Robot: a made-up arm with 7 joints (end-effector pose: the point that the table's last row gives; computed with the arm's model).
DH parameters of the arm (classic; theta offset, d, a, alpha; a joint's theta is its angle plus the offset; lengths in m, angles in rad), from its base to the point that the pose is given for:
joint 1: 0 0.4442 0 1.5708
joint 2: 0 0.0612 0 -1.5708
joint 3: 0 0.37 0.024 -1.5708
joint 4: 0 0.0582 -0.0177 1.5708
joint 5: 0 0.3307 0 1.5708
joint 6: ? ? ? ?
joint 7: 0 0.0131 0 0
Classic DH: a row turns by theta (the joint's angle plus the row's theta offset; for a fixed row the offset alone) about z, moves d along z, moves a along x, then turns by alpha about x.
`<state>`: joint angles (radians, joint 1 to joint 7).
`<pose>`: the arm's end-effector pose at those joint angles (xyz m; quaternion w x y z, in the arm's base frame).
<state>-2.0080 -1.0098 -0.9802 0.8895 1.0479 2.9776 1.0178</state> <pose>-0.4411 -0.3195 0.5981 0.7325 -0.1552 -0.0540 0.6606</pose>
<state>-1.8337 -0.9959 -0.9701 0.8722 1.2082 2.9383 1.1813</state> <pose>-0.3778 -0.3933 0.5943 0.5844 -0.2395 -0.0413 0.7742</pose>
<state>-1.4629 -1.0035 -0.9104 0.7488 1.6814 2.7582 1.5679</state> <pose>-0.1877 -0.5343 0.5709 0.1070 -0.4704 -0.0458 0.8747</pose>
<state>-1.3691 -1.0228 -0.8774 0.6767 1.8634 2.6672 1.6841</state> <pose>-0.1196 -0.5683 0.5574 0.0661 0.5464 0.0597 -0.8328</pose>
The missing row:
joint 6: 1.5708 0.0887 0.096 1.5708
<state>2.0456 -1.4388 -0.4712 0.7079 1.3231 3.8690 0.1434</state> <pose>-0.1612 0.5212 0.2513 0.5993 -0.1444 0.2987 -0.7285</pose>
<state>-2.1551 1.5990 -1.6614 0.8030 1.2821 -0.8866 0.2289</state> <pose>-0.0445 0.7145 0.5071 0.4186 0.1670 -0.3762 0.8095</pose>
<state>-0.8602 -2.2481 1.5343 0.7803 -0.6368 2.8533 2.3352</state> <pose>0.3609 -0.3261 0.0640 0.6278 0.4732 0.5314 -0.3155</pose>
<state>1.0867 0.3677 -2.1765 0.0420 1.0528 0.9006 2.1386</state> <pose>-0.0803 -0.3485 1.1352 0.8547 0.0323 0.3078 -0.4167</pose>
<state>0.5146 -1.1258 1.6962 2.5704 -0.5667 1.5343 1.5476</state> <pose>-0.0365 0.2853 0.5804 0.2759 -0.7384 -0.3449 0.5095</pose>
